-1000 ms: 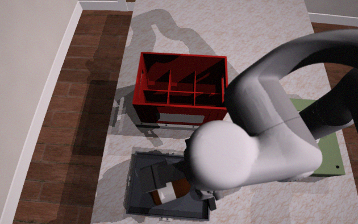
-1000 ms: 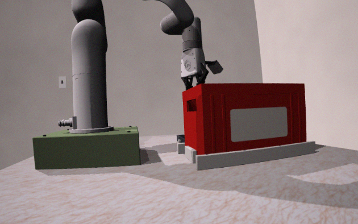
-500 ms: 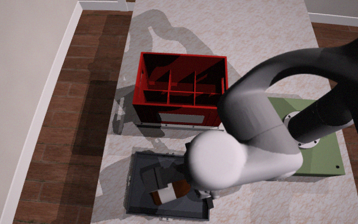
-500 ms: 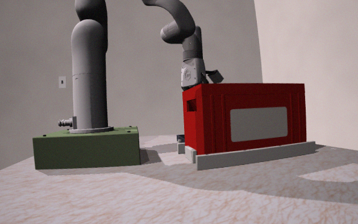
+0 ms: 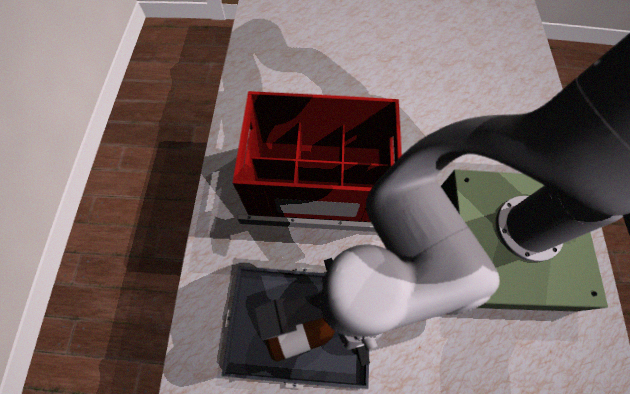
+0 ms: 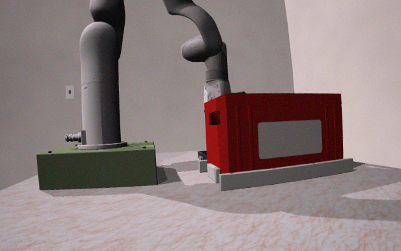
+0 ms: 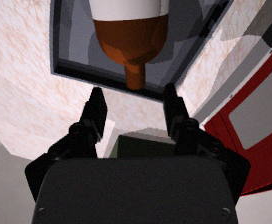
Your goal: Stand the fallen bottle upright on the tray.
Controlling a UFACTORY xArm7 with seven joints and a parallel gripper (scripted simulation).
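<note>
The brown bottle lies 7 cm below my hand, 5 cm ahead of it and 1 cm to the left of it. From my hand the other things lie so: red crate 28 cm to the right, 3 cm below; dark grey tray 10 cm below, 7 cm ahead.
</note>
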